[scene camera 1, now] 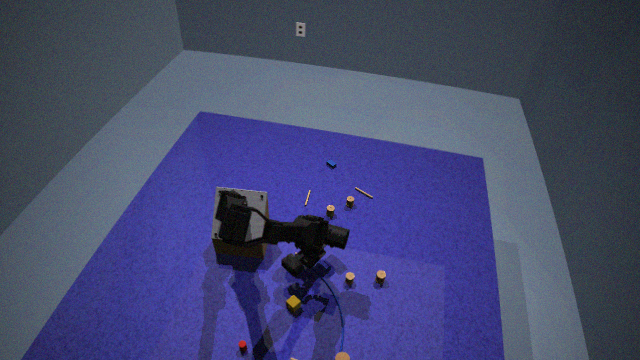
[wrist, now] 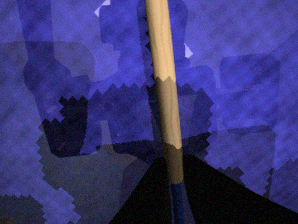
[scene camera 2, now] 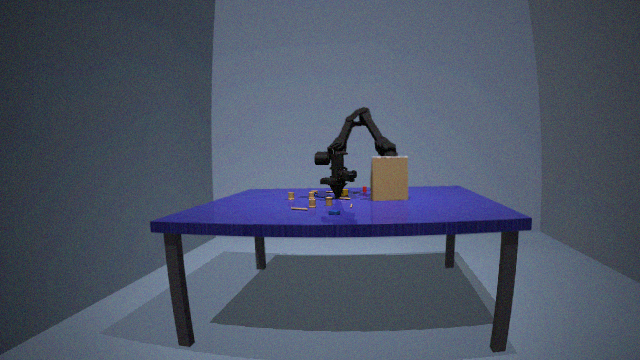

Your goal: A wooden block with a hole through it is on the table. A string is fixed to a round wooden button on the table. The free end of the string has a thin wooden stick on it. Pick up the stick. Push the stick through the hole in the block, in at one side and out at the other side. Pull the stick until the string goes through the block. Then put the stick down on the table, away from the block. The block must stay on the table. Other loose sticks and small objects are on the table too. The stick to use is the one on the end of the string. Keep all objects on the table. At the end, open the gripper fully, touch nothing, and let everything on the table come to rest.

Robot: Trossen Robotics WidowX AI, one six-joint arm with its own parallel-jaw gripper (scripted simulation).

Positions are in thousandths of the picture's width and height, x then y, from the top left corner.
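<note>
My own gripper is what I can see here, at (scene camera 1: 485, 740) and again at (wrist: 582, 734).
</note>
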